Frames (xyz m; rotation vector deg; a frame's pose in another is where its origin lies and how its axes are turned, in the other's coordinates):
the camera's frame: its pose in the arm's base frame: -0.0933 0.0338 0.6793 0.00 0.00 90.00
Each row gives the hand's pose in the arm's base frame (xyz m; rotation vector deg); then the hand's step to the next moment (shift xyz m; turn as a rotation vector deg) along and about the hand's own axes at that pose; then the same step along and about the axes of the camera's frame.
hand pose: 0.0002 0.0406 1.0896 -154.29 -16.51 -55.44
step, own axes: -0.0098 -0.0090 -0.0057 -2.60 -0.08 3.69
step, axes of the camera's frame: 0.0058 0.0133 -0.0005 0.98 -0.19 -4.40
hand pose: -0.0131 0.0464 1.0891 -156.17 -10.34 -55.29
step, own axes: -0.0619 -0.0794 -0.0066 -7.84 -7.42 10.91
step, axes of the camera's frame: 0.0725 0.0674 -0.0194 9.80 0.95 -11.77
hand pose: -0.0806 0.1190 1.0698 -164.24 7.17 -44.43
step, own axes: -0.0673 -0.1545 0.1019 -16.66 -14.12 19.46
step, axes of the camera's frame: 0.1745 0.0007 -0.0913 18.68 3.97 -22.15
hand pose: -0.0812 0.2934 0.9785 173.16 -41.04 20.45
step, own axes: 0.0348 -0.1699 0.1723 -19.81 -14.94 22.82
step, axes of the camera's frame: 0.1251 -0.1432 -0.1536 20.58 5.61 -26.10
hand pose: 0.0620 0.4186 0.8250 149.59 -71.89 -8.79
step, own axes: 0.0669 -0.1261 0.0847 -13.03 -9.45 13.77
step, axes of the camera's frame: 0.0094 -0.1204 -0.1139 13.52 3.73 -15.87
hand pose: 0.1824 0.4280 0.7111 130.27 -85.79 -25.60
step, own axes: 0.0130 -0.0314 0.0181 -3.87 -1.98 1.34
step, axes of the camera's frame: -0.0032 -0.0218 -0.0316 4.10 0.51 -1.91
